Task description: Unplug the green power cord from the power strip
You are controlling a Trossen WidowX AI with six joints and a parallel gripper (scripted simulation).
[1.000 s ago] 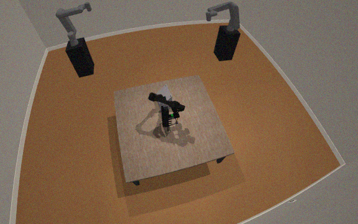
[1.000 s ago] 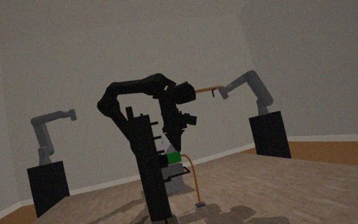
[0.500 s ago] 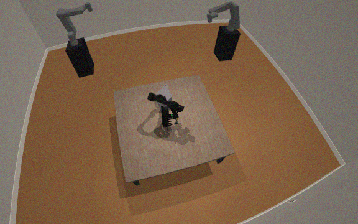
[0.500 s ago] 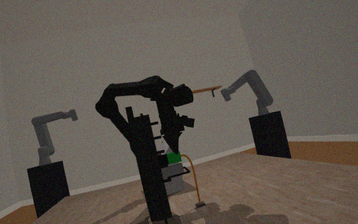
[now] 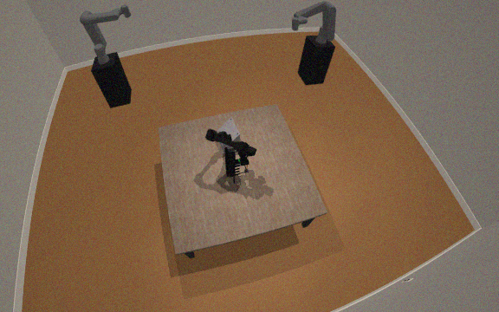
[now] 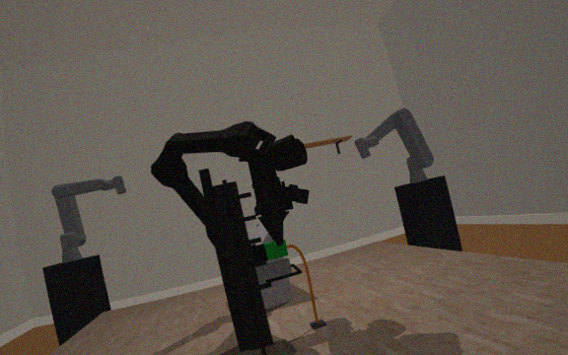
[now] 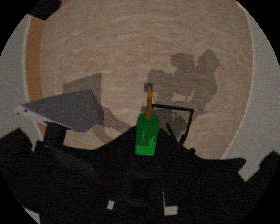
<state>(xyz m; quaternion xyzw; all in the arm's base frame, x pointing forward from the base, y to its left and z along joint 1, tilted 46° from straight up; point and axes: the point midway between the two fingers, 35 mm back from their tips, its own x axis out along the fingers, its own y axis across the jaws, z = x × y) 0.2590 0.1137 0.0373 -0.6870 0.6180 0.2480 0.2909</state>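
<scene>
Now: gripper tip 30 mm to the left of the green plug.
</scene>
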